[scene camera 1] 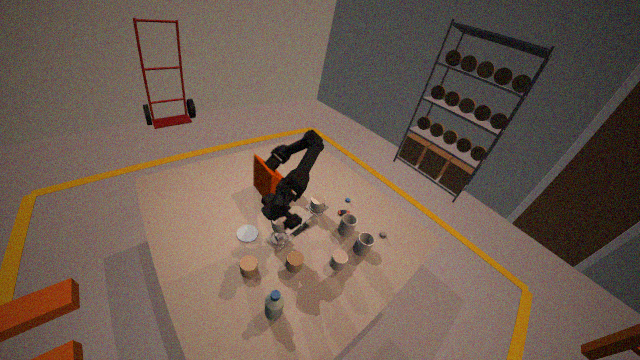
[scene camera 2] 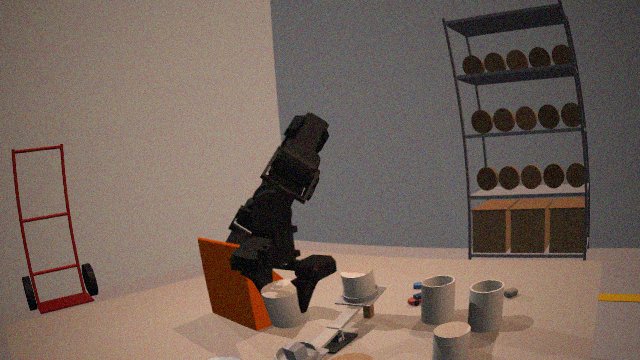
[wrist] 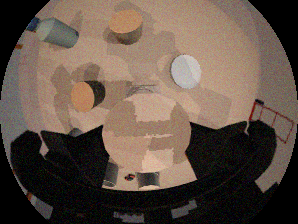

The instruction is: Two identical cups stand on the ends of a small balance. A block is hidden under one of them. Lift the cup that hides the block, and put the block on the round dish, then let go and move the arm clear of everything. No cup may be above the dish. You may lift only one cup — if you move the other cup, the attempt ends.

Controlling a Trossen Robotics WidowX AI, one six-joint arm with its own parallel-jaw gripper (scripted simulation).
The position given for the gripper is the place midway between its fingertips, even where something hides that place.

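Observation:
From scene camera 2 you'd see the gripper [scene camera 2: 286, 309] holding a cup [scene camera 2: 280, 297], and there's another cup [scene camera 2: 358, 280] as well. The wrist view's got the gripper [wrist: 145, 122] too, plus a round dish [wrist: 186, 72].

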